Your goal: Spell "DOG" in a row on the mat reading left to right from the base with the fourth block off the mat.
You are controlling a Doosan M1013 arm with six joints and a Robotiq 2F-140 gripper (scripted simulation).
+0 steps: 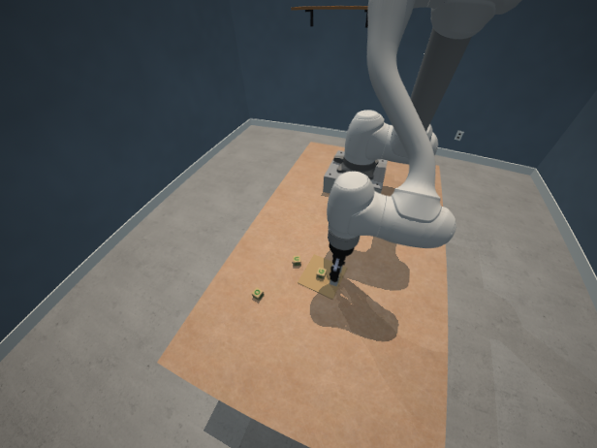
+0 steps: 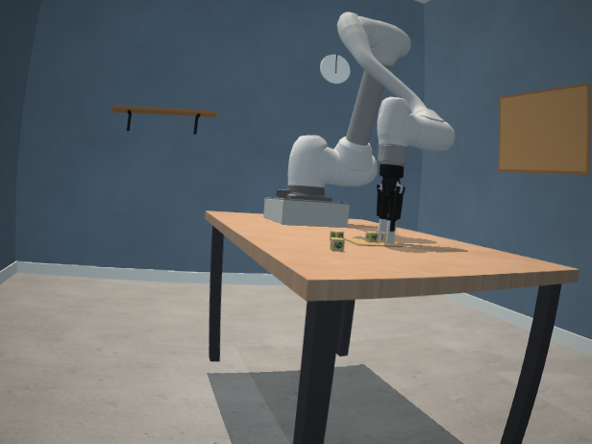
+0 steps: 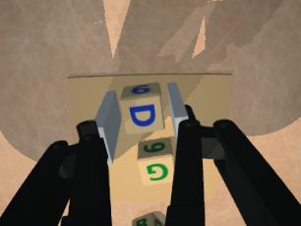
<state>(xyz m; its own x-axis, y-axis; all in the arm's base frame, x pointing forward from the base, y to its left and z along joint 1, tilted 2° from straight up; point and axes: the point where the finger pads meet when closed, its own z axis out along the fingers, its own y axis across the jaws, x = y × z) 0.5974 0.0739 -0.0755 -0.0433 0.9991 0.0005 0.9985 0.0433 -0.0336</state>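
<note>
Right now the D block is 20 mm below my hand. Also, from my hand: G block 50 mm to the right, 20 mm below, 10 mm ahead; then tan mat 50 mm to the right, 40 mm below.
</note>
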